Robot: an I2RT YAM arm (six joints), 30 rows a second.
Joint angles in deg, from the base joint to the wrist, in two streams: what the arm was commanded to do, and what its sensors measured. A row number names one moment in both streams.
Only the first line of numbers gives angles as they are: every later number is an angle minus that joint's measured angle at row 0.
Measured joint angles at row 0:
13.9 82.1 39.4 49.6 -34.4 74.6
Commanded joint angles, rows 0 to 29:
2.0 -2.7 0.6 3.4 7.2 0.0
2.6 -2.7 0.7 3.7 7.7 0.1
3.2 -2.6 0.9 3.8 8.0 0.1
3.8 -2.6 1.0 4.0 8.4 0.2
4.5 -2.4 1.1 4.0 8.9 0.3
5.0 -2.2 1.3 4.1 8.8 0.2
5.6 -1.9 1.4 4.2 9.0 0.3
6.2 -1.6 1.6 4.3 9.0 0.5
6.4 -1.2 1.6 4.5 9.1 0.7
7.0 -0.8 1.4 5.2 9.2 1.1
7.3 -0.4 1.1 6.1 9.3 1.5
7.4 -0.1 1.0 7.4 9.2 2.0
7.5 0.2 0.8 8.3 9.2 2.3
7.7 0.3 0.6 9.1 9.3 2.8
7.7 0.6 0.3 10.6 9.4 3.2
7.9 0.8 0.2 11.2 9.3 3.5
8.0 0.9 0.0 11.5 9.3 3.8
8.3 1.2 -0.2 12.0 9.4 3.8
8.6 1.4 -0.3 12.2 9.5 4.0
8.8 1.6 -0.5 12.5 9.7 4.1
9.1 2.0 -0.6 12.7 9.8 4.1
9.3 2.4 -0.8 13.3 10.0 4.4
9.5 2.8 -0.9 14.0 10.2 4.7
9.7 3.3 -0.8 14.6 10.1 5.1
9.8 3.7 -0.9 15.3 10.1 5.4
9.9 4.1 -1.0 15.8 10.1 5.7
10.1 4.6 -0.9 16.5 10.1 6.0
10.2 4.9 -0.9 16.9 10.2 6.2
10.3 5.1 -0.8 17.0 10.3 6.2
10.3 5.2 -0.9 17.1 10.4 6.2
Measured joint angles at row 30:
9.7 4.8 -0.9 10.9 9.9 4.6
